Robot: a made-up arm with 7 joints.
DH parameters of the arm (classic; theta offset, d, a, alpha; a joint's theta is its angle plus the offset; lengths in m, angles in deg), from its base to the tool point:
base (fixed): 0 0.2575 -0.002 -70
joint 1: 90 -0.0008 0.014 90
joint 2: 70 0.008 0.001 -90
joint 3: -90 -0.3 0.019 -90
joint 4: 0 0.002 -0.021 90
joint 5: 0 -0.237 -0.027 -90
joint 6: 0 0.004 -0.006 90
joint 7: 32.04 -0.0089 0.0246 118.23
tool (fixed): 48.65 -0.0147 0 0
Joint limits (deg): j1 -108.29..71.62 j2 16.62..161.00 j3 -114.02..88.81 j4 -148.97..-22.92 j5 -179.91..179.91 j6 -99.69..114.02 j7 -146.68..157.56
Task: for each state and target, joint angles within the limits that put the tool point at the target. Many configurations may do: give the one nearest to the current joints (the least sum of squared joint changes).
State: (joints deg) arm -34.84 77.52 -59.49 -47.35 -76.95 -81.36 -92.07
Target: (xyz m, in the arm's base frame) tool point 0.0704 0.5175 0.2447
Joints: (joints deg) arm -4.55 99.72 -72.94 -31.66 -73.51 -79.75 -92.09
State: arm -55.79 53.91 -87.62 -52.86 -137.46 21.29 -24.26
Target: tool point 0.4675 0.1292 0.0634
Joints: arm -62.01 48.44 -85.12 -45.13 -137.39 22.71 -25.78
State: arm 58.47 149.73 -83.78 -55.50 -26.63 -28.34 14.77
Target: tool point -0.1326 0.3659 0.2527
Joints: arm 62.81 126.92 -88.30 -100.18 -33.91 -28.56 10.81
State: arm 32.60 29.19 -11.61 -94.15 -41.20 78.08 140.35
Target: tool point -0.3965 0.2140 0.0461
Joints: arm 71.62 50.37 -47.19 -59.44 -32.57 81.66 143.41
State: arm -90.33 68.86 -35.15 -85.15 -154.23 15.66 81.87
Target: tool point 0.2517 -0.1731 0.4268
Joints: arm -99.52 36.84 -48.01 -98.05 -157.32 13.55 80.71
